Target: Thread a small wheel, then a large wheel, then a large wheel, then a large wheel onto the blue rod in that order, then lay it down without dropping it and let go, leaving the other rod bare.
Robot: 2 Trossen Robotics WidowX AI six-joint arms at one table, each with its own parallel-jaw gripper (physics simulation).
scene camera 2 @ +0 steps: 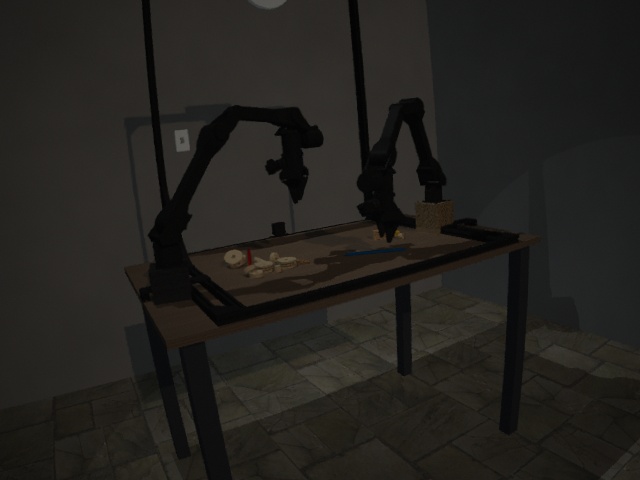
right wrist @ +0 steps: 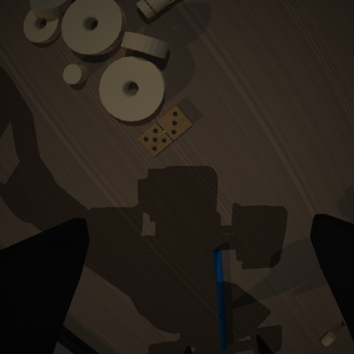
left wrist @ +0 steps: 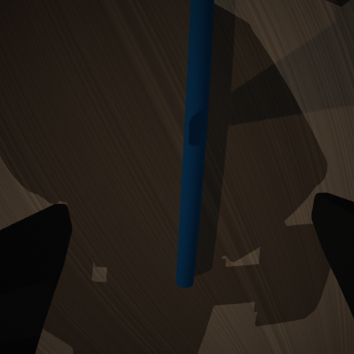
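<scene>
The bare blue rod lies flat on the table. My left gripper is open and empty, low over the rod; in the left wrist view the rod's near end lies between the spread fingers. My right gripper is open and empty, high above the table. Pale wheels lie in a cluster at the left of the table: two large wheels lie flat, and a smaller wheel is partly covered by another piece. A large wheel stands upright beside the upright red rod.
A domino lies beside the nearer large wheel. A small pale cylinder and a thick disc on edge are in the cluster. A small yellow thing and pale blocks lie behind the left gripper. A black frame borders the table.
</scene>
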